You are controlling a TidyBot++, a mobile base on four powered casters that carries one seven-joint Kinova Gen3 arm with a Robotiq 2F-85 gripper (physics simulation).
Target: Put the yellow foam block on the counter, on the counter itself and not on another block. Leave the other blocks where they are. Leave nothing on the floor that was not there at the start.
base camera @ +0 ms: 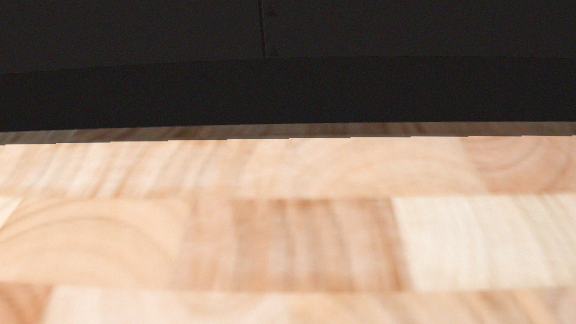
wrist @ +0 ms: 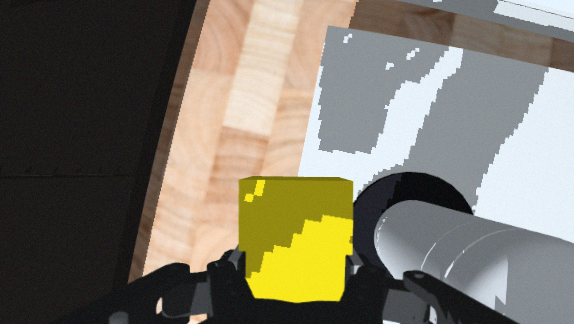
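The yellow foam block is in the lower middle of the wrist view, between the fingers of my gripper. The gripper is shut on it and holds it up, well above the wooden floor. Part of the block's face is in shadow. Neither the block nor the gripper shows in the base camera view. The counter top and the other blocks do not show in either view.
A dark cabinet front rises from the wooden floor. In the wrist view, a flat white surface, partly shaded, lies right of the block, with a round black mount and a grey arm link.
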